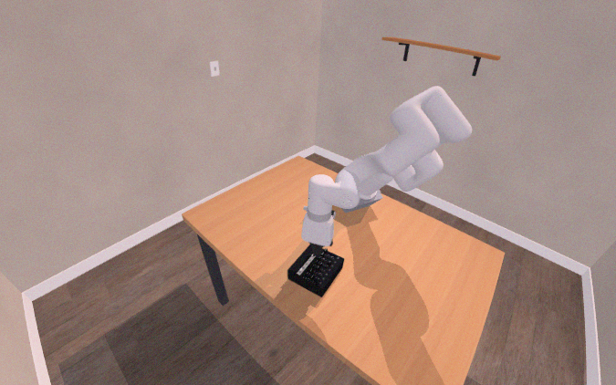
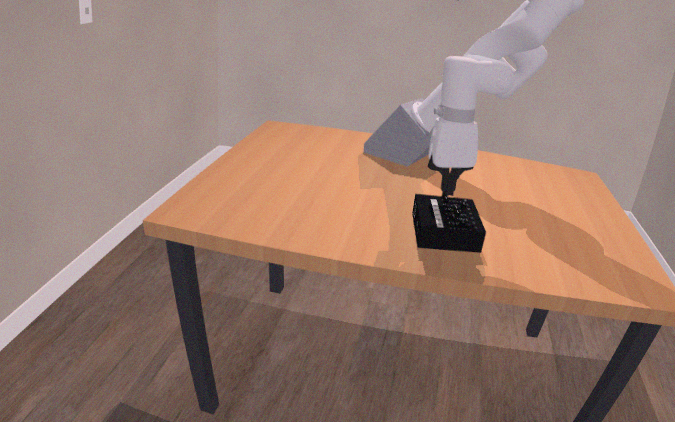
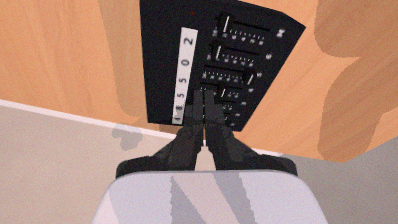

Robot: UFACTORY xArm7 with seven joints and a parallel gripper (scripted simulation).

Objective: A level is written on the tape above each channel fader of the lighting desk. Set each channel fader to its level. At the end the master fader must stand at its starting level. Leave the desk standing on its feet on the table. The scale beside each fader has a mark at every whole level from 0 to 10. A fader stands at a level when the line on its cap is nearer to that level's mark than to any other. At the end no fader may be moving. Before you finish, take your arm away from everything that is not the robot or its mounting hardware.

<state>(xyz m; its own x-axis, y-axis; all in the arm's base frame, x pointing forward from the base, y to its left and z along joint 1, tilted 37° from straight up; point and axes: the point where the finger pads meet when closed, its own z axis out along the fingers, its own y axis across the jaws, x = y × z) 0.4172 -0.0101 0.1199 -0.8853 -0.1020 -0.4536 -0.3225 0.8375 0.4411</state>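
Now: the fader 4 cap 1 cm ahead of my hand, 3 cm to the left of it and 5 cm below it. From my hand the other things lie so: fader 5 cap: 2 cm behind, 5 cm to the left, 5 cm below; channel 6 fader cap: 4 cm behind, 5 cm below; fader 3 cap: 3 cm ahead, 3 cm to the left, 5 cm below.
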